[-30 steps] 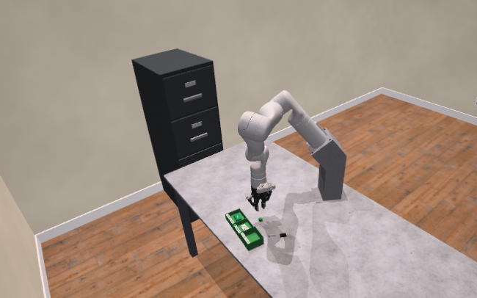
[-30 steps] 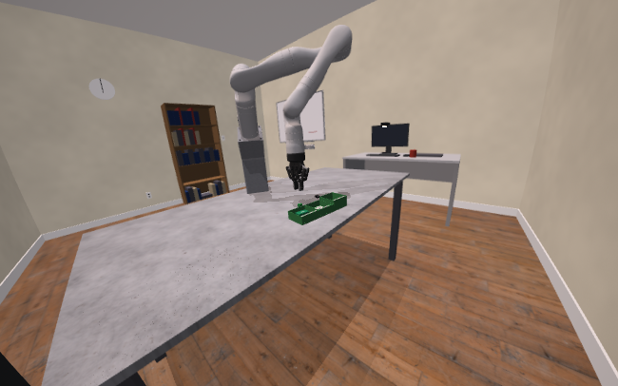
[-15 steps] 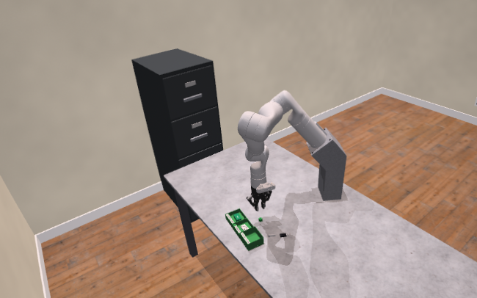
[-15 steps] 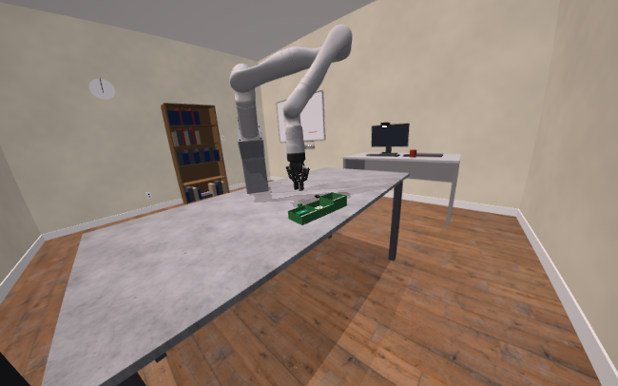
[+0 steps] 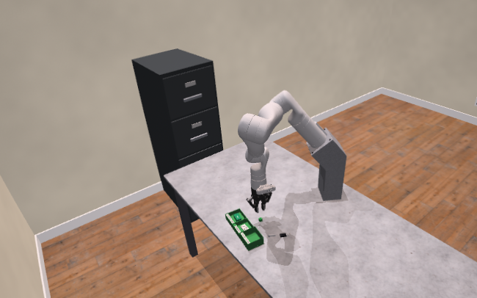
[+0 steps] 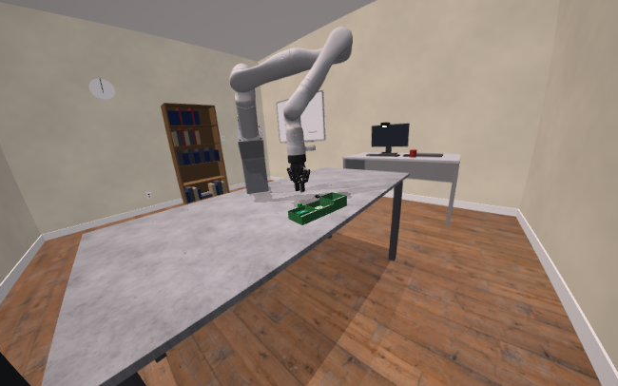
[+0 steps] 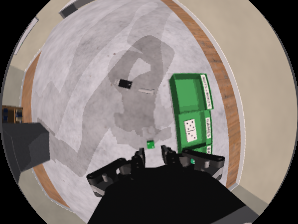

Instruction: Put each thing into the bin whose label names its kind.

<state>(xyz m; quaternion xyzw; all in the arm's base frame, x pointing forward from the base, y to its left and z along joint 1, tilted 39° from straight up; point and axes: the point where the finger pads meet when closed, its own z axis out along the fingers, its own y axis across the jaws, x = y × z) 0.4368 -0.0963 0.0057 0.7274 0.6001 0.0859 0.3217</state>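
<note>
The small green cube lies 80 mm below my hand. Also, from my hand: white piece (90 mm ahead, 20 mm to the right, 80 mm below); grey pin (50 mm ahead, 110 mm to the left, 80 mm below); green bin row (100 mm ahead, 20 mm to the right, 70 mm below).
</note>
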